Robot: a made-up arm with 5 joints. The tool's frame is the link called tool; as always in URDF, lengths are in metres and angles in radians.
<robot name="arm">
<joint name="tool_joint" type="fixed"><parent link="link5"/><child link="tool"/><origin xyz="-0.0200 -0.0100 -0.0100" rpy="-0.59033 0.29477 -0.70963"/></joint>
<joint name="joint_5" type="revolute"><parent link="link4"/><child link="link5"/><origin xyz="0.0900 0.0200 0.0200" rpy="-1.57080 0.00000 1.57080"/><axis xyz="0 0 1"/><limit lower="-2.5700" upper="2.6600" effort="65" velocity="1.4"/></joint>
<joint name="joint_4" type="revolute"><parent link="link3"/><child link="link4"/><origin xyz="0.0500 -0.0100 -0.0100" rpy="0.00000 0.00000 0.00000"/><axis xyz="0 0 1"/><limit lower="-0.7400" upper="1.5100" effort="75" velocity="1.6"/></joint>
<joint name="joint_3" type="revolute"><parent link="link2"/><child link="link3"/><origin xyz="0.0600 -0.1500 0.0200" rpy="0.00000 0.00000 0.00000"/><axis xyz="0 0 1"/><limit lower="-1.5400" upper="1.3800" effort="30" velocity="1.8"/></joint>
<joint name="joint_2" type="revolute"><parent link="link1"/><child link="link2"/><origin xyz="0.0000 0.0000 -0.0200" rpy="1.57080 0.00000 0.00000"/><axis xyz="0 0 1"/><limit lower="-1.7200" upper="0.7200" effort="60" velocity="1.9"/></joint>
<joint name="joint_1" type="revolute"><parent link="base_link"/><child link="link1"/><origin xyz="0.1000 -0.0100 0.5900" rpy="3.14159 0.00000 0.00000"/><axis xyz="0 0 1"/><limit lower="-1.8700" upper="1.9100" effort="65" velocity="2.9"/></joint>
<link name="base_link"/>
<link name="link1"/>
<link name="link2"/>
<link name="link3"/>
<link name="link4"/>
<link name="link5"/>
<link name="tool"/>
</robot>
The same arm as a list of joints. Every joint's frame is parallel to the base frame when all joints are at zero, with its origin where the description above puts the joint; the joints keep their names.
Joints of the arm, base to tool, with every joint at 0 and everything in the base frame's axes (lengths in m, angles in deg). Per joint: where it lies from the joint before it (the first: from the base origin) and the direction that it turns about. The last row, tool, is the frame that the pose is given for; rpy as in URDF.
joint_1: axis 0 0 -1 offset 0.1000 -0.0100 0.5900
joint_2: axis 0 1 0 offset 0.0000 0.0000 0.0200
joint_3: axis 0 1 0 offset 0.0600 0.0200 0.1500
joint_4: axis 0 1 0 offset 0.0500 -0.0100 0.0100
joint_5: axis -1 0 0 offset 0.0900 0.0200 -0.0200
tool: offset 0.0100 0.0100 0.0200 rpy -142.51 46.54 65.02
Joint limits (deg, base to tool): -107.14..109.43 -98.55..41.25 -88.24..79.07 -42.40..86.52 -147.25..152.41

